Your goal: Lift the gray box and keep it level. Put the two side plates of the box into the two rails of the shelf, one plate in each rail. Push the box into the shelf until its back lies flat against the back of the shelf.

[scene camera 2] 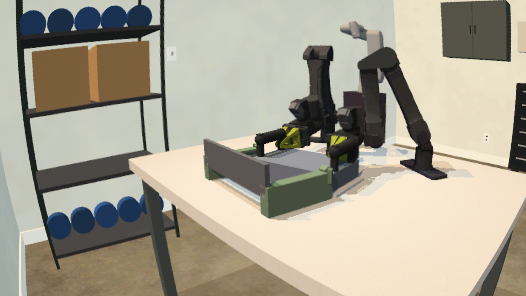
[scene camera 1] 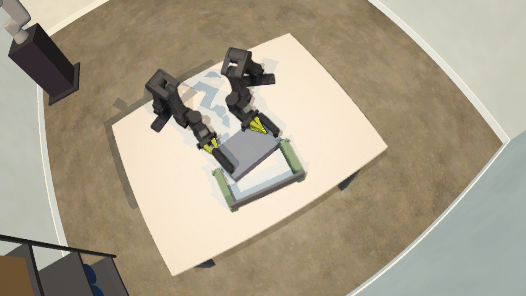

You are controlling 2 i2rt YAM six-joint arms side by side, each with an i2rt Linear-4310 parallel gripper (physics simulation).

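Frame: origin at the left arm's base, x left, y down, z back, level; metres.
Where they show: left gripper, fingertip midpoint: [scene camera 2: 328,155] [scene camera 1: 266,133]; right gripper, fingertip midpoint: [scene camera 2: 277,145] [scene camera 1: 219,157]; left arm's base at its link origin: [scene camera 2: 422,170] [scene camera 1: 255,80]; right arm's base at its link origin: [scene camera 1: 165,115].
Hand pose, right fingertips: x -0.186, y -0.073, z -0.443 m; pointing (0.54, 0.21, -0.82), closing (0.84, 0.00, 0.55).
Each offset is from my right fingertips to the top centre of the thing. "spot": to the spot under its first point. Level surfaces: height alone.
The gray box {dx +0.120, dy -0.051, dz +0.049 m} [scene camera 1: 251,149] [scene camera 2: 307,161] is held low at the open side of the shelf, turned askew to it; the leading edge at its picture-left side is farther forward in scene camera 1. The shelf has two green rails {spot: dx +0.308, dy +0.002, dz -0.037 m} [scene camera 1: 292,159] [scene camera 2: 300,192] and a dark back {spot: dx +0.203, dy -0.020, dz -0.169 m} [scene camera 1: 270,190] [scene camera 2: 235,166]. My left gripper [scene camera 1: 276,133] [scene camera 2: 334,163] is shut on the box's side nearer the viewer in scene camera 2. My right gripper [scene camera 1: 231,170] [scene camera 2: 259,150] is shut on the opposite side. Fingers hide the plates' front parts; whether either plate is in its rail cannot be told.
The shelf stands on the pale table {dy +0.073 m} [scene camera 1: 330,120] [scene camera 2: 425,235]. A storage rack [scene camera 2: 95,106] with brown boxes [scene camera 2: 61,78] and blue discs stands beyond the table. A grey robot arm [scene camera 1: 17,17] [scene camera 2: 374,45] on a dark pedestal [scene camera 1: 44,62] stands behind my arms.
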